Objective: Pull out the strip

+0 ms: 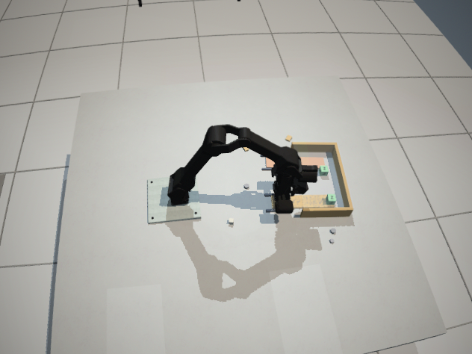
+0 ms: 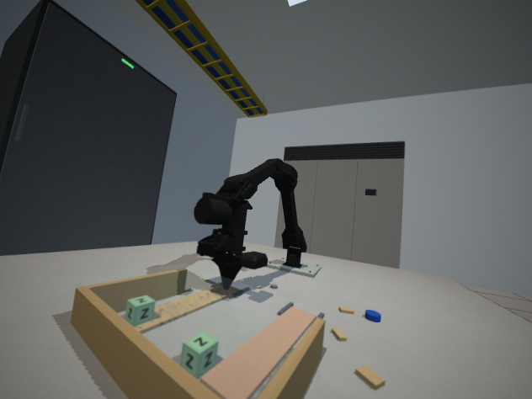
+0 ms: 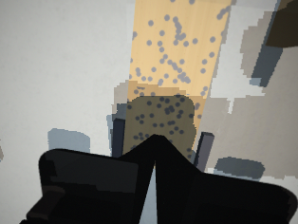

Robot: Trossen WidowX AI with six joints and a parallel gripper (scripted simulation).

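Right now my gripper tip is 190 mm past the white bit and 50 mm to the left of it. From my gripper tip the other things lie so: blue disc 330 mm to the left, 60 mm behind.
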